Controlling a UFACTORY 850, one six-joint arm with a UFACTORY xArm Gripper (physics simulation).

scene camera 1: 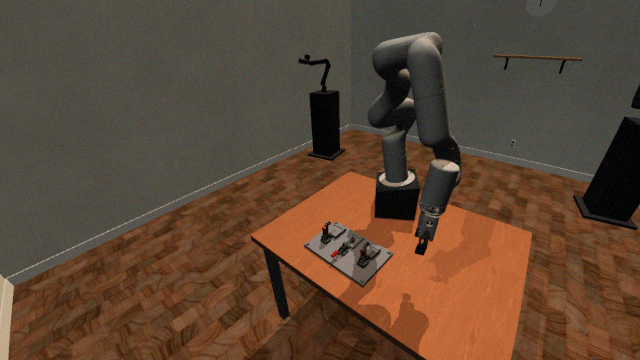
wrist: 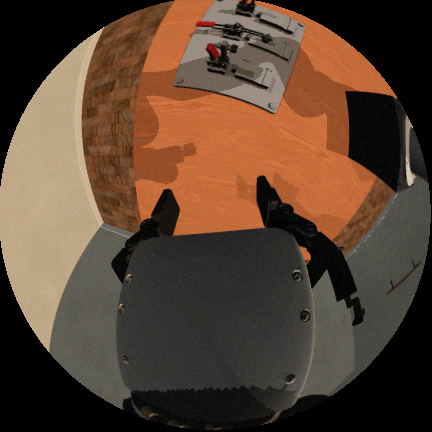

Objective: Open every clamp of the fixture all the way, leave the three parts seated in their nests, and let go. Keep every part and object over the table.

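The grey fixture plate (scene camera 1: 325, 254) (wrist: 200, 82) lies on the table and carries three clamps. The near clamp (scene camera 1: 366, 256) (wrist: 218, 61) has its red handle and its arm raised. The middle clamp (scene camera 1: 344, 247) (wrist: 234, 30) has its red handle lying flat outward and its arm lying out over the middle nest. The far clamp (scene camera 1: 326, 233) (wrist: 245, 7) stands raised, cut by the edge of the wrist view. Grey parts (wrist: 257, 77) (wrist: 274, 49) (wrist: 276, 22) sit in nests beside the clamps. My gripper (scene camera 1: 421, 248) (wrist: 214, 192) is open and empty, above the table beside the plate's near end.
The black robot base block (scene camera 1: 397, 201) (wrist: 372, 135) stands on the table (scene camera 1: 480, 295) (wrist: 225, 130), behind the plate in the scene view. Arm shadows fall across the table and plate. Two black pedestals (scene camera 1: 325, 122) (scene camera 1: 612, 175) stand on the floor away from the table.
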